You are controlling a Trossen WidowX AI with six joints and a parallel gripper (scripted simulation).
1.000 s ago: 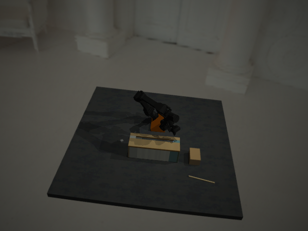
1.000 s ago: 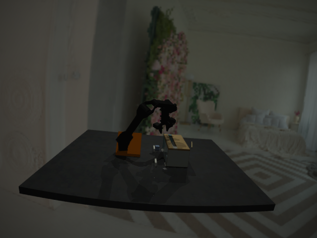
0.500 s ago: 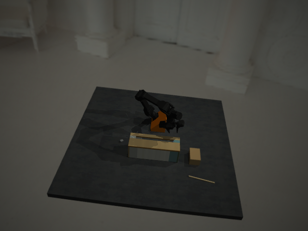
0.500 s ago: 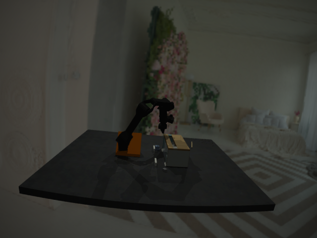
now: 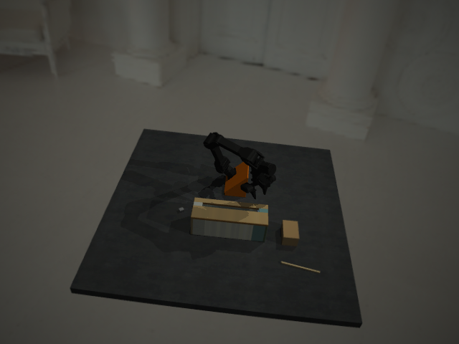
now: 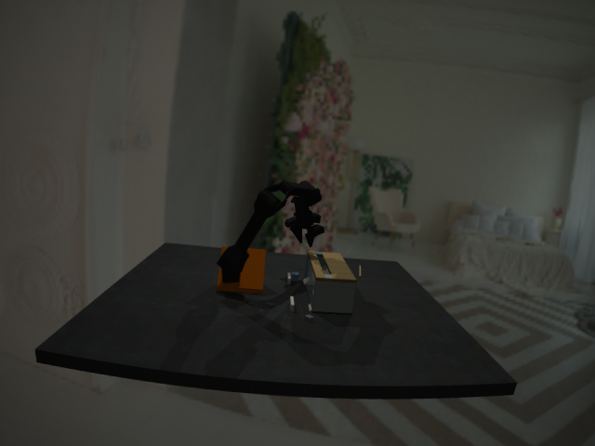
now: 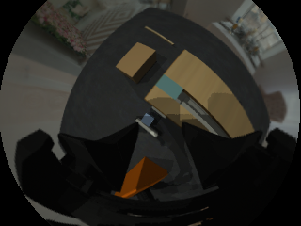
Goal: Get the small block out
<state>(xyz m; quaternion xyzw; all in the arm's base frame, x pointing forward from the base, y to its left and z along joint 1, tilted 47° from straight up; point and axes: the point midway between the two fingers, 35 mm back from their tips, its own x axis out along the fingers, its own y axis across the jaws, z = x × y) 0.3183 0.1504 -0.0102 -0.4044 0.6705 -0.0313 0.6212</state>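
Right now my gripper tip is 3 cm past the small bluish block, 2 cm to the right of it and 15 cm above it. Also, from my gripper tip: thin stick 32 cm ahead, 18 cm to the left, 16 cm below; small grey block 5 cm behind, 40 cm to the right, 16 cm below; small tan box 12 cm ahead, 16 cm to the left, 14 cm below.
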